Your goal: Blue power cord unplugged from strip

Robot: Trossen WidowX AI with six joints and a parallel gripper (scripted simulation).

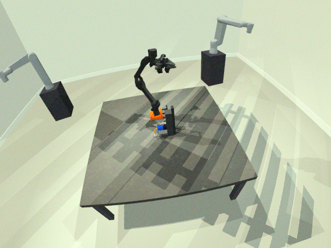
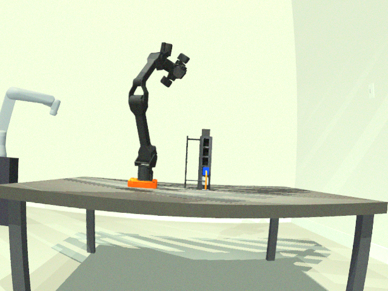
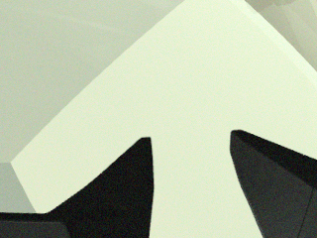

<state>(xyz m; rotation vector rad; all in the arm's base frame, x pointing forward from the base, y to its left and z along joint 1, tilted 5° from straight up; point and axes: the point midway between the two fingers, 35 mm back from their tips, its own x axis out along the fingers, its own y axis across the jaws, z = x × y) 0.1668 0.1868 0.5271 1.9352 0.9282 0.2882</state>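
My gripper tip is now 48 cm above the plug, 18 cm to the left of it and 9 cm short of it.
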